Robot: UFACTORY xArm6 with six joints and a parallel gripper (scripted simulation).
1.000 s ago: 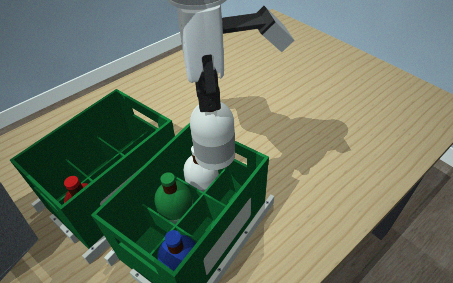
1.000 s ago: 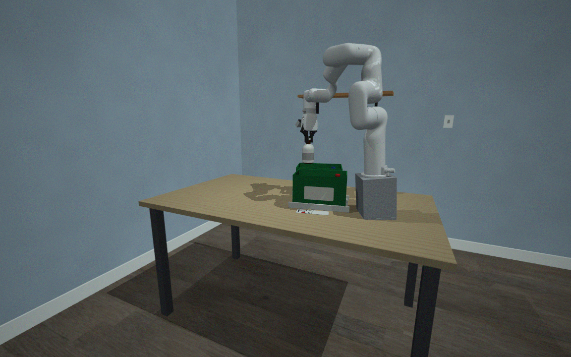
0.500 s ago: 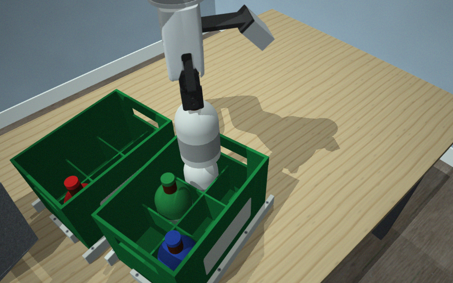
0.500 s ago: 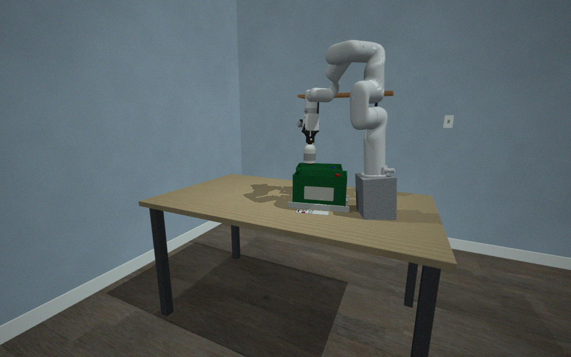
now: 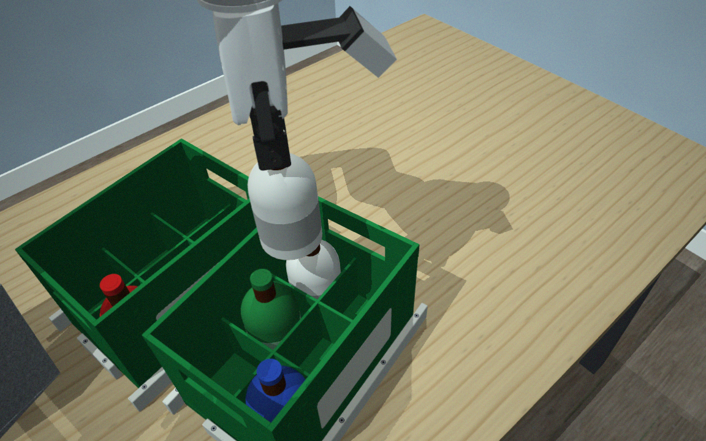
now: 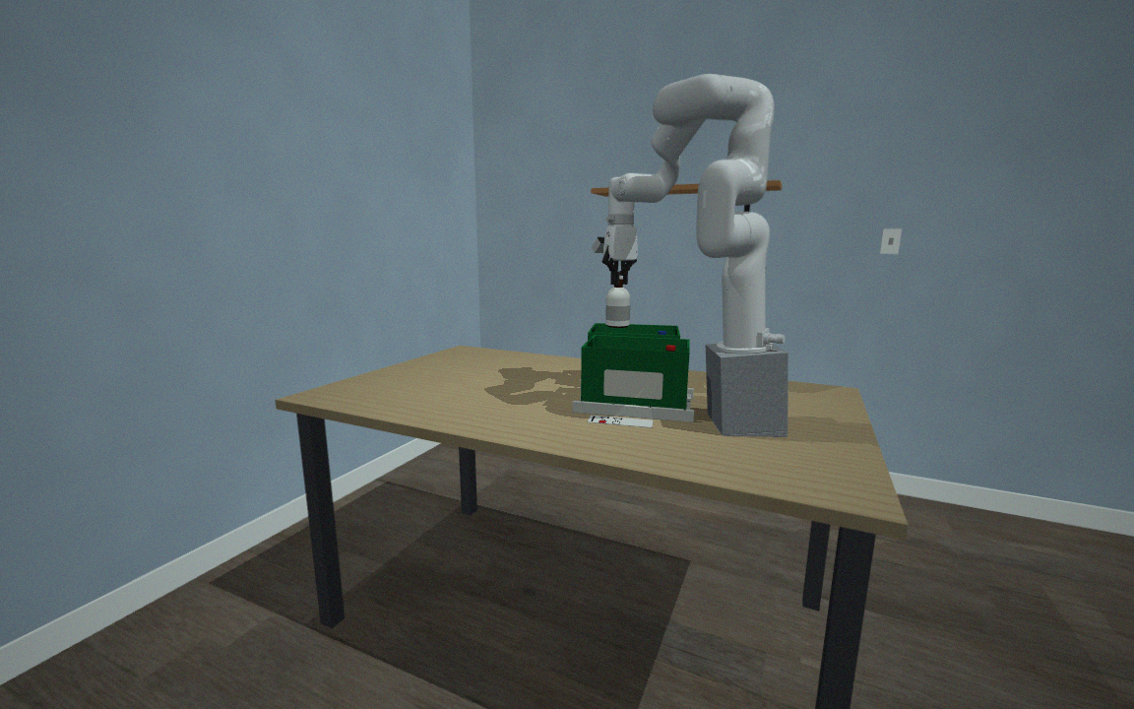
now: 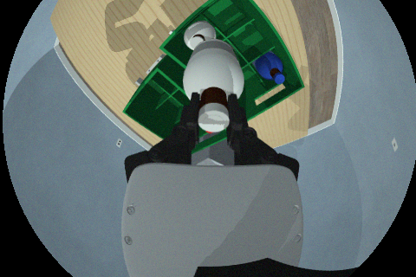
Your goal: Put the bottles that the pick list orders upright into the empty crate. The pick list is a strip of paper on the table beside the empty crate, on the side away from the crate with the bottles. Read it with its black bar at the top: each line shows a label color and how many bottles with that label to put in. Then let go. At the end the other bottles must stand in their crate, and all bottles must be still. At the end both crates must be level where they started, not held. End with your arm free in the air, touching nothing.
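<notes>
Right now the red-label bottle is 210 mm behind my hand, 70 mm to the left of it and 250 mm below it. The rest, counted from my hand: blue bottle (90 mm behind, 130 mm to the right, 250 mm below); then pick list (180 mm behind, 280 mm to the left, 340 mm below); then green bottle (50 mm behind, 20 mm to the right, 250 mm below).
</notes>
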